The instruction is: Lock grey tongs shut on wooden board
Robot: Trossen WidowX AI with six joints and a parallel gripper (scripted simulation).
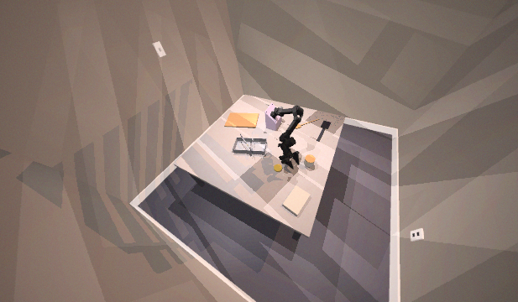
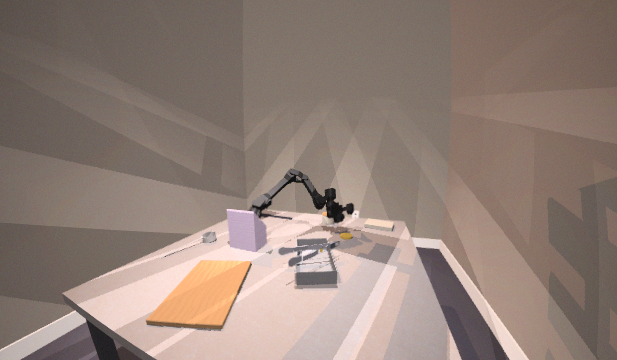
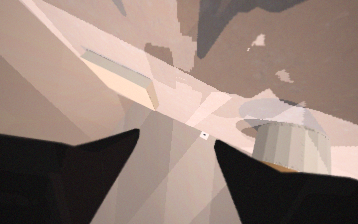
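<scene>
Right now my gripper tip is 460 mm to the left of the roasting tin, 150 mm past it and 60 mm above it. The rest, counted from my gripper tip: orange disc: 140 mm to the right, 80 mm below; then small jar: 130 mm behind, 90 mm to the left, 60 mm below; then pale block: 230 mm ahead, 80 mm below, 60 mm to the left.
</scene>
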